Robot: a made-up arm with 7 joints.
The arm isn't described. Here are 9 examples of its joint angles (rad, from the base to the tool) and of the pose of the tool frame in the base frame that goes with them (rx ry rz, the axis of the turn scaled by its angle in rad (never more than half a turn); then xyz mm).
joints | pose
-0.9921 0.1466 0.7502 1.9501 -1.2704 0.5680 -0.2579 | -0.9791 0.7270 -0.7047 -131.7 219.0 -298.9
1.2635 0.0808 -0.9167 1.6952 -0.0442 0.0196 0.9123 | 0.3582 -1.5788 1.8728 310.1 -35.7 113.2
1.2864 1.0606 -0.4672 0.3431 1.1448 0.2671 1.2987 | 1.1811 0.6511 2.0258 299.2 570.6 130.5
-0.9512 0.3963 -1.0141 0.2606 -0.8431 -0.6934 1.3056 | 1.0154 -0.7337 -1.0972 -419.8 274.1 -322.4
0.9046 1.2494 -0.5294 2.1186 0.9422 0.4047 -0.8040 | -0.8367 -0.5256 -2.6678 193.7 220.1 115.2
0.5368 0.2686 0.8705 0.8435 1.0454 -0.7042 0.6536 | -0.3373 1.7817 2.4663 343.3 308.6 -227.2
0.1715 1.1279 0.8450 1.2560 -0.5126 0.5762 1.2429 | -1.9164 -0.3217 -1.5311 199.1 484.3 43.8
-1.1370 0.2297 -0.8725 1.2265 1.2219 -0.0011 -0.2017 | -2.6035 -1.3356 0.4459 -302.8 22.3 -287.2
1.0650 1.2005 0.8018 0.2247 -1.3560 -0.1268 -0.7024 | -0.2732 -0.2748 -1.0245 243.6 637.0 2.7
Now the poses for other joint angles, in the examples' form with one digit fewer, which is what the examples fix.
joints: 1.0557 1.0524 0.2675 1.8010 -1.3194 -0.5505 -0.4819
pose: 1.089 0.854 -1.310 241 409 201
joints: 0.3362 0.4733 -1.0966 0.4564 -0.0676 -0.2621 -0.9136
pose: -1.307 0.516 -1.987 217 223 -456
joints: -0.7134 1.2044 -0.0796 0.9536 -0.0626 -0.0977 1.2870
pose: 2.882 -0.741 -0.006 12 503 -237
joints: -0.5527 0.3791 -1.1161 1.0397 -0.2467 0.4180 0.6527
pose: 2.389 -0.999 -0.139 -180 61 -397
